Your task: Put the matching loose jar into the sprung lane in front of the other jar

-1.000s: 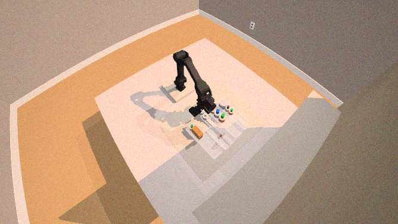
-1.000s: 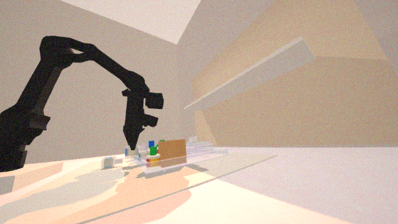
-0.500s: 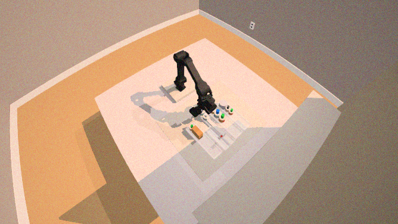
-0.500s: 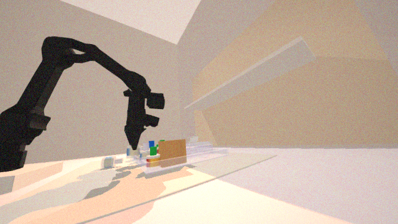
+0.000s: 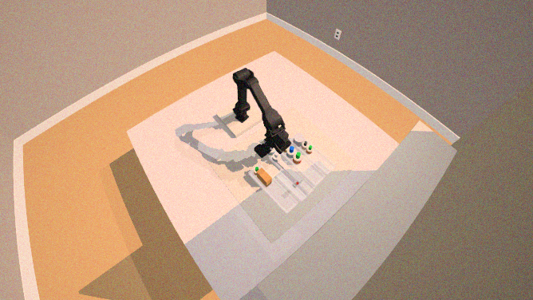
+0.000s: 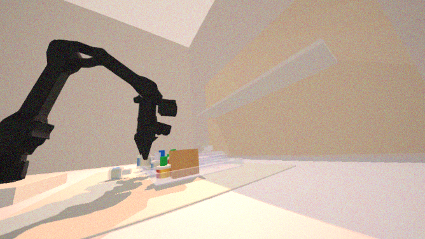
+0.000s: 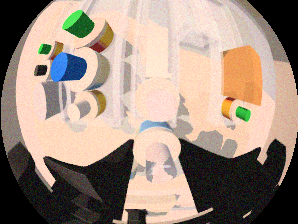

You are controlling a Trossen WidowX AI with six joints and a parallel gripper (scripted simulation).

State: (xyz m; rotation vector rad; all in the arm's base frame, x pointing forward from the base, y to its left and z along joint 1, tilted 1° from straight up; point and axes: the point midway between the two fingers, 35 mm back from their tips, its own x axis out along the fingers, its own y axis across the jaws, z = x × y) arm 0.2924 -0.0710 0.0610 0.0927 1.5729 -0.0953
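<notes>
Now: the pale jar 6 cm behind my gripper tip, 4 cm to the left of it and 3 cm below it. The rest, counted from my gripper tip: orange box: 7 cm ahead, 14 cm to the right, 1 cm below; clear lane rack: 18 cm ahead, 5 cm to the right, 3 cm below; red-marked thing: 22 cm ahead, 7 cm to the right, 2 cm above.
</notes>
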